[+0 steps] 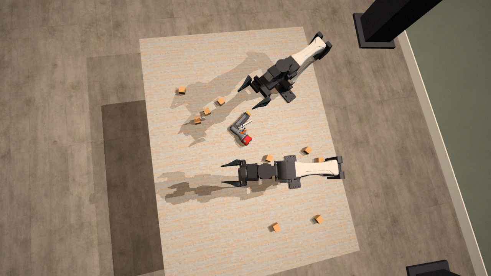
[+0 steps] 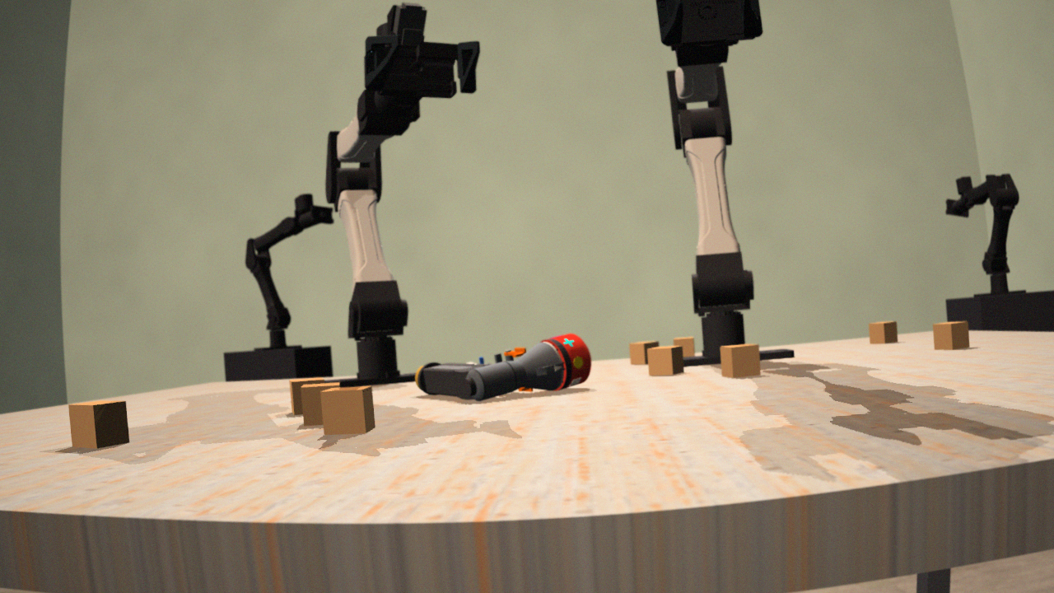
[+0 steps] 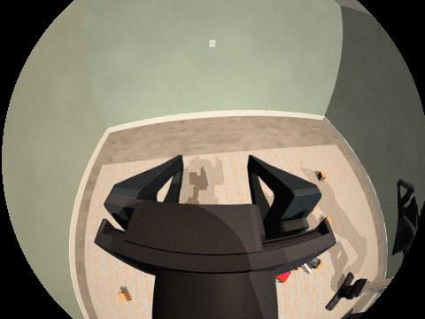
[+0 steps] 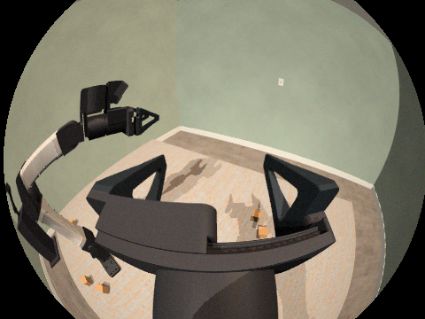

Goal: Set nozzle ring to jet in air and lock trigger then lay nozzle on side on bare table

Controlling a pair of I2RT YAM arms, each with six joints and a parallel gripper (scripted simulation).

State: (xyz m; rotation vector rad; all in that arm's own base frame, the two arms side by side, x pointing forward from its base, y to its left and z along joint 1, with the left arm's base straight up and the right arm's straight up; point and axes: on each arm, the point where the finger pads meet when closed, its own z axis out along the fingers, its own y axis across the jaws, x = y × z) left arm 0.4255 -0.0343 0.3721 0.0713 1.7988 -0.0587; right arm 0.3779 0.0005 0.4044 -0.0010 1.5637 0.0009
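The pale trigger lies 380 mm below my right hand, 40 mm behind it and 20 mm to the left of it. The rest, counted from my right hand: red spray ring 370 mm below, 110 mm to the left, 40 mm behind.
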